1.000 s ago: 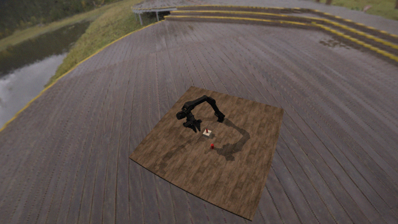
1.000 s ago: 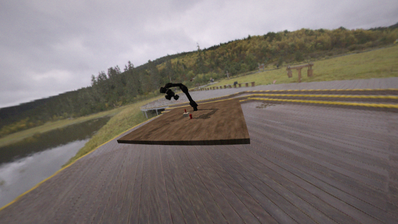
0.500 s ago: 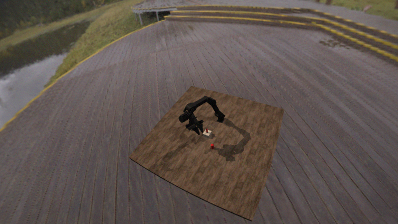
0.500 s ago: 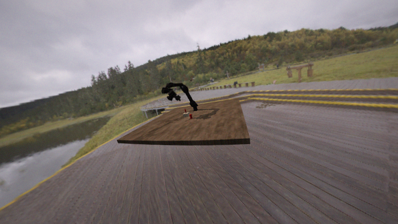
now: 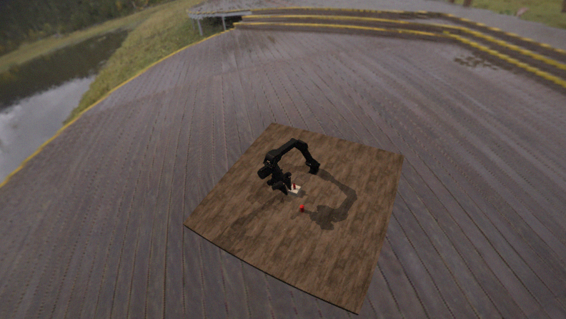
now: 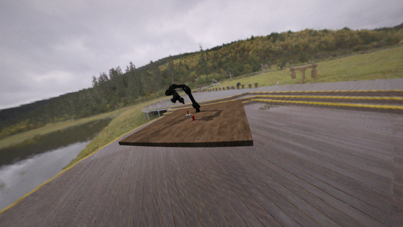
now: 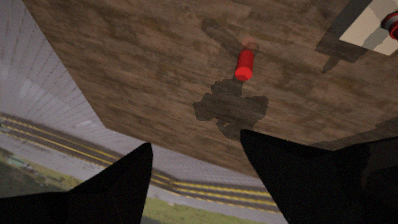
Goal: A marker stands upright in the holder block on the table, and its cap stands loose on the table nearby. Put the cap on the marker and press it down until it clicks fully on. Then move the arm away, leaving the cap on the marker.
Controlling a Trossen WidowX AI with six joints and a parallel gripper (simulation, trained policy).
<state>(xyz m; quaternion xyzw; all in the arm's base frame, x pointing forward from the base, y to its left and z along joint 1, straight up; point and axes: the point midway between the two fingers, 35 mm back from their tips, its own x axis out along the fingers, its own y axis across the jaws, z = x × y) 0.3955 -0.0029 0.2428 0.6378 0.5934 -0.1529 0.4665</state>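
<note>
Right now the red cap is 190 mm below my gripper tip, 60 mm to the left of it and 40 mm behind it.
</note>
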